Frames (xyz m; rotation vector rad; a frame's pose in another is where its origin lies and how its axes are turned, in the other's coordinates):
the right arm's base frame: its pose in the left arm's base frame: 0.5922 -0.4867 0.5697 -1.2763 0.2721 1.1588
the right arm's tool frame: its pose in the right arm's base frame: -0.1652 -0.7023 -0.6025 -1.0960 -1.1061 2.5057
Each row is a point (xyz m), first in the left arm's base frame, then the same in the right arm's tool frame.
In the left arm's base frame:
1: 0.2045 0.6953 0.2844
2: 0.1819 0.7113 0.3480
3: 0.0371 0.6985 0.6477
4: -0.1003 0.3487 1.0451
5: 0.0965 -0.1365 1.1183
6: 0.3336 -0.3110 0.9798
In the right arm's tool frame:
1: -1.0530 -1.7809 -0.3851
2: -1.0538 -1.8019 -0.3189
3: -0.9613 -1.8974 -0.0135
4: -0.5635 -1.8321 0.3562
5: -0.2091 -1.4400 0.3703
6: -0.1640 -1.1656 0.2014

